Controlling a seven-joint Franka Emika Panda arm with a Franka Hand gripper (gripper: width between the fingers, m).
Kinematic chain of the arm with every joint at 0, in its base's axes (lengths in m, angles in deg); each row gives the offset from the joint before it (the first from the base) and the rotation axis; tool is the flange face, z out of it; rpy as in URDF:
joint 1: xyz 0 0 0.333 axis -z
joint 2: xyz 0 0 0 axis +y
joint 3: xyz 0 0 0.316 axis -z
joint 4: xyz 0.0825 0 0 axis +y
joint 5: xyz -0.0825 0 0.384 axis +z
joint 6: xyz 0 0 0 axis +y
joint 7: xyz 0.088 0 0 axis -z
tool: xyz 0 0 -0.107 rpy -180 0 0
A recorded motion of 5 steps. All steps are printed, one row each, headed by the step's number.
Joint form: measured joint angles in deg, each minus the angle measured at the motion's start. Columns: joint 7, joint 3, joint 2, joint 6, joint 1, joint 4, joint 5.
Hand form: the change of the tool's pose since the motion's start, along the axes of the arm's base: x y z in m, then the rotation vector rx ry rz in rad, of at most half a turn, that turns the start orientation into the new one. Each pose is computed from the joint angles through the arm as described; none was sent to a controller.
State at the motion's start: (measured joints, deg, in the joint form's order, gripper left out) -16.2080 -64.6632 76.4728 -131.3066 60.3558 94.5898 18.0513
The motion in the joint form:
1: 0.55 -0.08 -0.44 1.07 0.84 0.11 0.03
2: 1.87 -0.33 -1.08 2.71 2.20 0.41 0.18
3: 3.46 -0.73 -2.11 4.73 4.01 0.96 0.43
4: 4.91 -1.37 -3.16 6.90 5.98 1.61 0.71
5: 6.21 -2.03 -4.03 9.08 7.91 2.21 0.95
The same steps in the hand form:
1: -0.0020 -0.0076 0.0038 0.0046 0.0075 0.0018
2: -0.0057 -0.0184 0.0104 0.0167 0.0272 0.0033
3: -0.0110 -0.0318 0.0204 0.0296 0.0494 0.0060
4: -0.0171 -0.0446 0.0324 0.0443 0.0671 0.0120
5: -0.0236 -0.0567 0.0434 0.0598 0.0829 0.0196

